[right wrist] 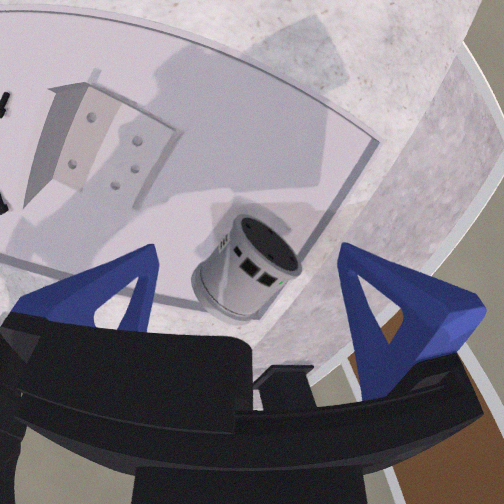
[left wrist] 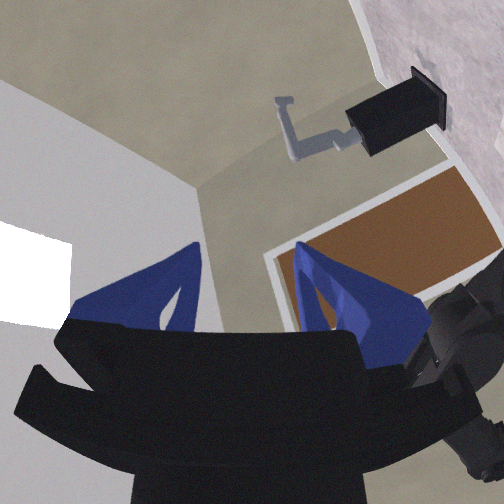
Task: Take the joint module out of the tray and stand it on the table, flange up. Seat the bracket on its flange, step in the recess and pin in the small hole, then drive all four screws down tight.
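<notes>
In the right wrist view the joint module (right wrist: pixel 247 268), a grey cylinder with a dark top face, stands on the pale mat (right wrist: pixel 200 150) with its dark face up. The grey angle bracket (right wrist: pixel 100 150) lies on the mat farther off to the left, several holes showing. My right gripper (right wrist: pixel 248 252) is open and empty, its blue fingers wide either side of the module, above it and apart. My left gripper (left wrist: pixel 247 247) is open and empty, pointed away from the table at the room walls. No tray or screws show clearly.
In the left wrist view a black box on a grey arm (left wrist: pixel 395 117) is mounted on the wall, a brown door (left wrist: pixel 400 240) lies below it, and part of the other arm (left wrist: pixel 465 360) shows at right. Small dark items (right wrist: pixel 4 105) sit at the mat's left edge.
</notes>
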